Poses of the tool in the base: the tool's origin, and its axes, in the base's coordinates. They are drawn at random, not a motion.
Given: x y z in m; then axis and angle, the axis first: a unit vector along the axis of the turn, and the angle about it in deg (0 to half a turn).
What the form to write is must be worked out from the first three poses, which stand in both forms.
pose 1, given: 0.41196, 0.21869, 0.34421, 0.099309, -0.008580, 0.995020, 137.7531
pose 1, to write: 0.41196, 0.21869, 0.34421, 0.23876, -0.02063, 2.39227
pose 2, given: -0.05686, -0.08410, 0.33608, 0.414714, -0.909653, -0.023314, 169.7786
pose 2, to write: -0.05686, -0.08410, 0.33608, 1.22888, -2.69548, -0.06908
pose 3, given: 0.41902, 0.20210, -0.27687, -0.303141, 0.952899, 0.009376, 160.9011
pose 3, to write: 0.41902, 0.20210, -0.27687, -0.85130, 2.67598, 0.02633
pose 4, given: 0.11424, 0.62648, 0.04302, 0.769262, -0.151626, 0.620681, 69.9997
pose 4, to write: 0.11424, 0.62648, 0.04302, 0.93983, -0.18525, 0.75830
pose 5, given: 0.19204, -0.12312, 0.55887, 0.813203, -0.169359, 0.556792, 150.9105
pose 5, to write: 0.19204, -0.12312, 0.55887, 2.14188, -0.44607, 1.46653
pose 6, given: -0.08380, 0.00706, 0.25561, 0.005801, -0.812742, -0.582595, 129.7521
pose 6, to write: -0.08380, 0.00706, 0.25561, 0.01314, -1.84054, -1.31935
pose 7, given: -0.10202, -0.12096, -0.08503, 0.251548, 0.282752, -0.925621, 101.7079
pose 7, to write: -0.10202, -0.12096, -0.08503, 0.44653, 0.50192, -1.64311
